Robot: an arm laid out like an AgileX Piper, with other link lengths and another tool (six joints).
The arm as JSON. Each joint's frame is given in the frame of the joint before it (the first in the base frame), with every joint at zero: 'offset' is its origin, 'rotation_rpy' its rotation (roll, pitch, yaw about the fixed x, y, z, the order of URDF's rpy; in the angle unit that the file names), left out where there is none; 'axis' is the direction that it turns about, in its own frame. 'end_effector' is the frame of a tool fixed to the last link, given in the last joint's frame.
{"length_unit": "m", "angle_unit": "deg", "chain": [
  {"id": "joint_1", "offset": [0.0, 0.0, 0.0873], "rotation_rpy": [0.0, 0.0, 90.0], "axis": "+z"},
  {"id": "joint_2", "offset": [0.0, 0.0, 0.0], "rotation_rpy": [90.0, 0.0, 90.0], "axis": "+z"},
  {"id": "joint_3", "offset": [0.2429, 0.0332, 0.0], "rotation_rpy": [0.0, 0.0, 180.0], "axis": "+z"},
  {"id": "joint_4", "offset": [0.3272, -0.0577, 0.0], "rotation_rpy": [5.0, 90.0, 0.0], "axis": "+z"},
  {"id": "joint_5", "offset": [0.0, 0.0, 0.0], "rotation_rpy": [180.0, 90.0, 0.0], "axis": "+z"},
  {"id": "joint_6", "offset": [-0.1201, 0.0, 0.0], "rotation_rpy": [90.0, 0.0, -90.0], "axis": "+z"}
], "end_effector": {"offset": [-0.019, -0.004, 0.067], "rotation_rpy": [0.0, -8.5, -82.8]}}
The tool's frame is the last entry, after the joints.
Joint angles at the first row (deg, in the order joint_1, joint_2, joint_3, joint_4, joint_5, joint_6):
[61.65, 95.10, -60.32, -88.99, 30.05, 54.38]
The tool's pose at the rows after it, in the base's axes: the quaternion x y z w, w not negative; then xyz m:
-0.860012 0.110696 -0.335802 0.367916 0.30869 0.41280 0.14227
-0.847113 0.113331 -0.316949 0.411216 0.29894 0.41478 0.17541
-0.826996 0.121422 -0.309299 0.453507 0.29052 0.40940 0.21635
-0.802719 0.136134 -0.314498 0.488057 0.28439 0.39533 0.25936
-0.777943 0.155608 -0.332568 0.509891 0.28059 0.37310 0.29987
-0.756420 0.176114 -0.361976 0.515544 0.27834 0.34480 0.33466
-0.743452 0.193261 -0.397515 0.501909 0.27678 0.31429 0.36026
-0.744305 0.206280 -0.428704 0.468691 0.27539 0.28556 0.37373
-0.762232 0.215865 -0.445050 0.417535 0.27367 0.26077 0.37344
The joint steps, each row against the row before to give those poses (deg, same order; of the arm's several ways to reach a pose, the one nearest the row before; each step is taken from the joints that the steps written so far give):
[0.07, -3.15, -0.13, 2.55, -3.85, -0.86]
[0.05, -4.24, 0.00, 3.04, -3.14, -0.99]
[0.03, -5.03, 0.00, 2.94, -1.55, -1.00]
[0.02, -5.37, 0.00, 2.53, 0.50, -1.02]
[0.01, -5.37, 0.00, 1.96, 2.54, -1.50]
[0.00, -5.09, 0.00, 1.46, 4.22, -2.59]
[0.00, -4.47, 0.00, 1.55, 5.26, -4.53]
[0.00, -3.61, 0.00, 2.69, 5.77, -6.82]
[0.00, -2.73, 0.00, 4.55, 6.28, -8.83]

